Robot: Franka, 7 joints.
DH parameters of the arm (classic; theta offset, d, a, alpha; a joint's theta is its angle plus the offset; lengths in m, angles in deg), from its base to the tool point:
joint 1: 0 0.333 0 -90
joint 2: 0 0 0 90
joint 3: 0 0.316 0.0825 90
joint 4: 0 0 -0.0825 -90
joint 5: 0 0.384 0 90
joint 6: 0 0 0.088 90
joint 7: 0 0.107 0 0
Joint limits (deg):
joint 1: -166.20..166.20
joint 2: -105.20..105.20
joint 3: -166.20..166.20
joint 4: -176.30..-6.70
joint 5: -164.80..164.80
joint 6: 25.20..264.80
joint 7: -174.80..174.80
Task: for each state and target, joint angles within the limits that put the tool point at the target. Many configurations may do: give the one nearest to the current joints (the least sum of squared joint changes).
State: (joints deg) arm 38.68 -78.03 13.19 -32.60 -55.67 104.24 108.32
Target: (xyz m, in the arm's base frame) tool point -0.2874 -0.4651 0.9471
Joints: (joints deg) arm 54.15 -66.04 4.34 -35.05 -57.17 106.58 108.32
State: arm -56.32 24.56 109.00 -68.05 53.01 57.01 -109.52
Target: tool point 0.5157 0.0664 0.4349
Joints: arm -59.03 46.52 71.66 -99.86 37.66 58.01 -109.52
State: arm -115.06 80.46 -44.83 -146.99 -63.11 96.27 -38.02
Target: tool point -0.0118 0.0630 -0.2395
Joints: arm -131.49 105.20 -2.06 -120.54 -66.21 126.75 -38.02
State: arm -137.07 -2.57 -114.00 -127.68 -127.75 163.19 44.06
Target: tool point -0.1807 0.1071 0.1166
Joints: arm -116.39 -28.48 -124.95 -169.47 -129.80 153.70 44.06
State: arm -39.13 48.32 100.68 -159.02 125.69 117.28 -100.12
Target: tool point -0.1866 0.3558 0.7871
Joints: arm -13.60 40.87 143.06 -120.58 127.64 108.84 -100.12
